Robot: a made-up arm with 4 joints.
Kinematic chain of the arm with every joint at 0, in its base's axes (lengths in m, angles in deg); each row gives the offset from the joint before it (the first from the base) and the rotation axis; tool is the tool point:
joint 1: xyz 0 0 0.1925 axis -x
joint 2: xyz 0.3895 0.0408 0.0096 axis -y
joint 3: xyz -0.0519 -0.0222 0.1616 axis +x
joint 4: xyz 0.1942 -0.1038 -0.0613 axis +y
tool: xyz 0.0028 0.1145 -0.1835
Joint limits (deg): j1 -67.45..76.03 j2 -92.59..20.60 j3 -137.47..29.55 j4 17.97..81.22
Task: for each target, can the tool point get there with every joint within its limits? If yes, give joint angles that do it. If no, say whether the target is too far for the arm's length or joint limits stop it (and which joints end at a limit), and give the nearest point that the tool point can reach.
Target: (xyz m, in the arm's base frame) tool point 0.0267 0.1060 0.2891
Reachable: no: joint limits stop it (at a limit: joint 2, joint 3, joint 4) | nearest point 0.2752 0.1555 0.3342 | short by 0.257 m
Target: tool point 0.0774 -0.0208 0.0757
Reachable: no: joint limits stop it (at a limit: joint 2, joint 4) | nearest point 0.3107 -0.0145 0.1113 | short by 0.236 m
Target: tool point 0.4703 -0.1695 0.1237
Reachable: yes | joints -17.56 -62.13 -65.95 27.87
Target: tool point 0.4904 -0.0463 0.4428
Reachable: yes | joints 42.86 -17.04 -93.82 29.37
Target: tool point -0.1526 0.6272 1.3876
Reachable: no: too far | nearest point 0.3565 0.1762 0.5282 | short by 1.096 m
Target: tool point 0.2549 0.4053 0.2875
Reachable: no: joint limits stop it (at a limit: joint 1, joint 2, joint 3) | nearest point 0.3038 0.2606 0.3854 | short by 0.181 m
